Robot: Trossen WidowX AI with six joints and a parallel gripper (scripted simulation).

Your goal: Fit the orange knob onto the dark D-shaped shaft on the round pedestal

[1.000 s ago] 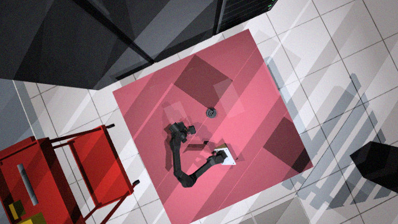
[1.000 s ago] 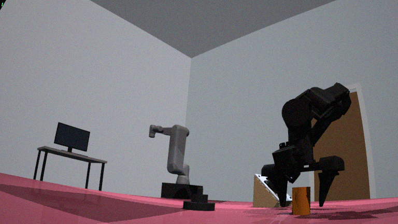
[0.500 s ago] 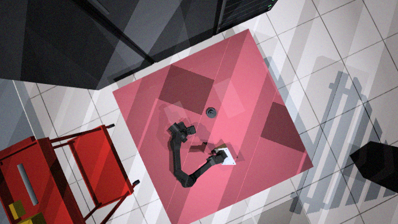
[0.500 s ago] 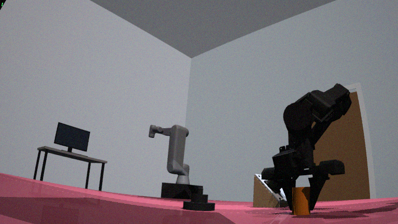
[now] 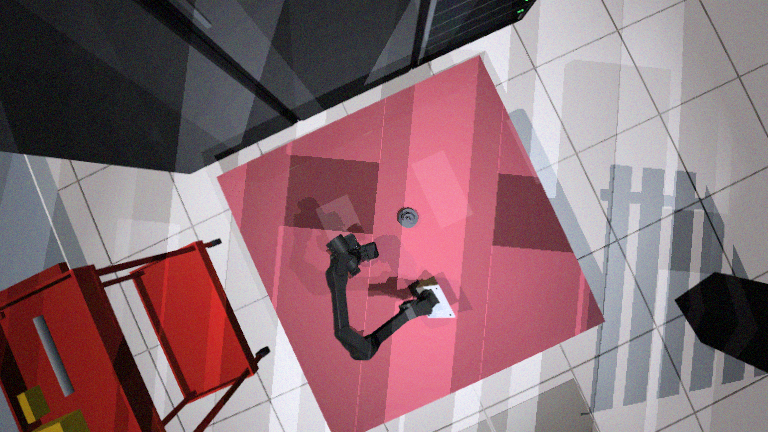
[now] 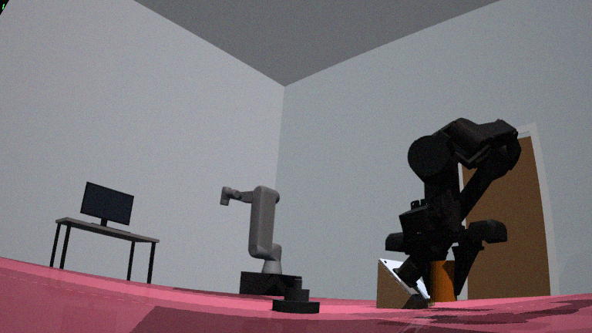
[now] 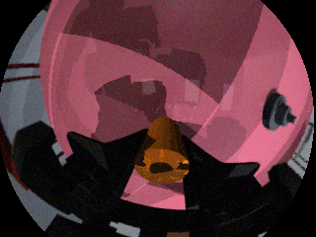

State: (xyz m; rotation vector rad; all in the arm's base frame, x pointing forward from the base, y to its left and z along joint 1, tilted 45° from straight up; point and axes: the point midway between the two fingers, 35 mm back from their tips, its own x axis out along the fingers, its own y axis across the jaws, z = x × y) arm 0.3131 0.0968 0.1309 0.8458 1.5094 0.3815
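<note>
The dark round pedestal lies 26 cm to the right of my gripper tip. The rest, counted from my gripper tip: orange knob: 2 cm above.
</note>
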